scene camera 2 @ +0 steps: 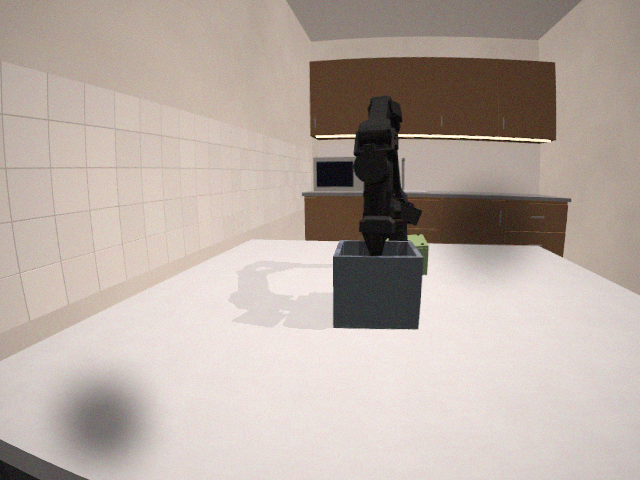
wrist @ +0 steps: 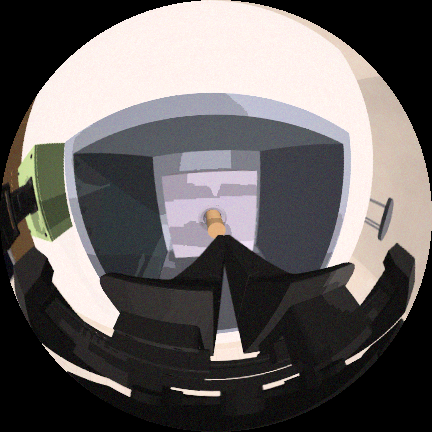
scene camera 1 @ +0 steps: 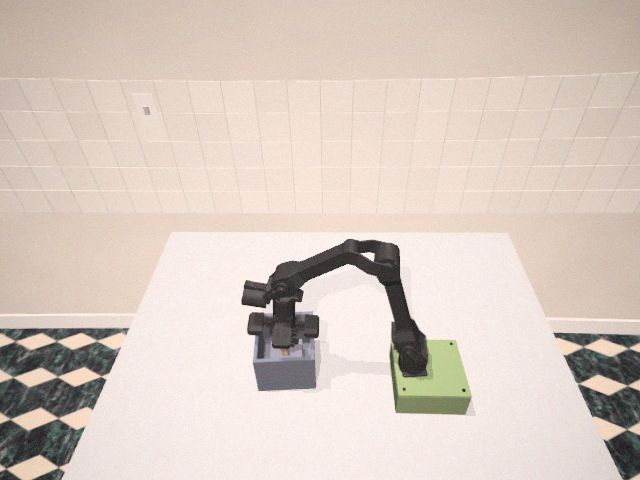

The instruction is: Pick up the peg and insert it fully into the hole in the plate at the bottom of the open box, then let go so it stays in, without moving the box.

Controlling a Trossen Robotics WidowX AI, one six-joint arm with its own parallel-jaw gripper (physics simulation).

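Frame: origin at the arm's base, x up, y back, z right, level; metres.
Seen in the pictures: gripper, fingertip midpoint: (wrist: 222, 240); arm's base, link origin: (wrist: 30, 196) (scene camera 1: 412, 366).
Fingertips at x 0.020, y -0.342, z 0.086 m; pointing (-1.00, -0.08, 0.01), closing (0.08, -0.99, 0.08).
Note:
Pixels of each thing's top centre, then the offset from my fingertips to it. Level surfaces: height alone.
- orange peg, top centre: (wrist: 216, 230) (scene camera 1: 285, 346) dx -0.014, dy +0.003, dz -0.001 m
- pale plate, top centre: (wrist: 212, 218) (scene camera 1: 286, 352) dx -0.042, dy +0.004, dz +0.000 m
- open grey-blue box, top centre: (wrist: 224, 277) (scene camera 2: 376, 247) (scene camera 1: 284, 335) dx +0.036, dy +0.004, dz +0.000 m
- white table, surface height: dx -0.102 m
The orange peg (scene camera 1: 285, 351) (wrist: 215, 224) stands in the hole of the pale plate (scene camera 1: 297, 349) (wrist: 240, 210) at the bottom of the box, its upper part sticking up above the plate. How deep it sits cannot be told. The open grey-blue box (scene camera 1: 286, 374) (scene camera 2: 377, 291) (wrist: 302, 175) stands upright on the table. My gripper (scene camera 2: 376, 253) (wrist: 222, 240) is shut and empty, pointing down, with its fingertips just inside the box's opening. In the wrist view the fingertips show right beside the peg's top end, above it. The peg is hidden by the box wall in scene camera 2.
The green base block (scene camera 1: 439, 366) (scene camera 2: 424, 255) (wrist: 52, 200) carries the arm, to the right of the box in scene camera 1. The box's walls rise around the plate on all sides. The white table (scene camera 1: 206, 413) (scene camera 2: 258, 403) bears both.

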